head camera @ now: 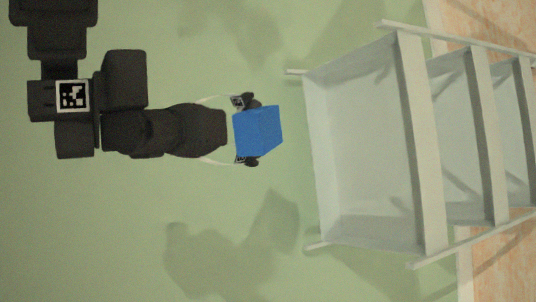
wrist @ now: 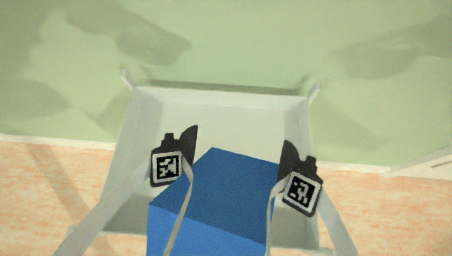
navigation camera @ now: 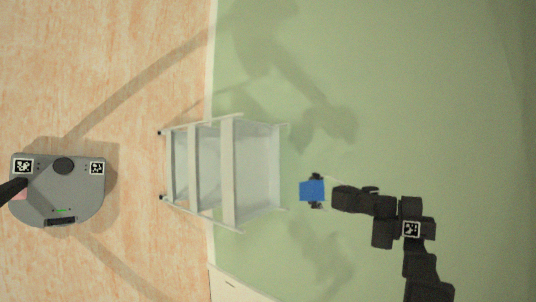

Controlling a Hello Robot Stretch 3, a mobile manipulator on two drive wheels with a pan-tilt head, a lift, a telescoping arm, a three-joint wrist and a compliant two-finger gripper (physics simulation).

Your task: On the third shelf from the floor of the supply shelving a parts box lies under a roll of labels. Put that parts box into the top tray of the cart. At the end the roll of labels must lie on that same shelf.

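Places are measured from the robot's base along level axes (x ahead, y left, z up), in centimetres.
Pixels of known places: robot's base, link origin: (navigation camera: 64, 165).
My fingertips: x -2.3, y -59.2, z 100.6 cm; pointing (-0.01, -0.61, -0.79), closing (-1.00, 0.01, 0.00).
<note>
Ahead of a thing's pixels: the offset from my fingertips to its middle. "spot": to the spot under its first point. Level surfaces: height alone.
My gripper (head camera: 245, 131) (navigation camera: 316, 190) (wrist: 238, 149) is shut on a blue parts box @[dx +0.3, dy +4.7, dz +2.0 cm] (head camera: 257, 132) (navigation camera: 311, 191) (wrist: 220, 200), with one finger at each side of it. The box is held up in the air and sits tilted between the fingers. The light grey cart's top tray @[dz -34.3 cm] (head camera: 370, 125) (navigation camera: 256, 170) (wrist: 230, 120) shows no thing in it. In the head and navigation views the box appears beside the tray's outer edge, with a gap. In the wrist view it overlaps the near part of the tray. The supply shelving and the roll of labels do not show.
The cart's lower trays @[spot: dx +7.8, dy -2.9, dz -60.8 cm] (head camera: 457, 150) (navigation camera: 205, 167) show below the top one, between its corner posts. A green wall (head camera: 150, 200) (navigation camera: 425, 100) with a pale skirting stands behind the cart. My grey base (navigation camera: 57, 187) is on the orange floor @[dz -100.6 cm] (navigation camera: 100, 75). Part of a white cabinet (navigation camera: 235, 287) shows.
</note>
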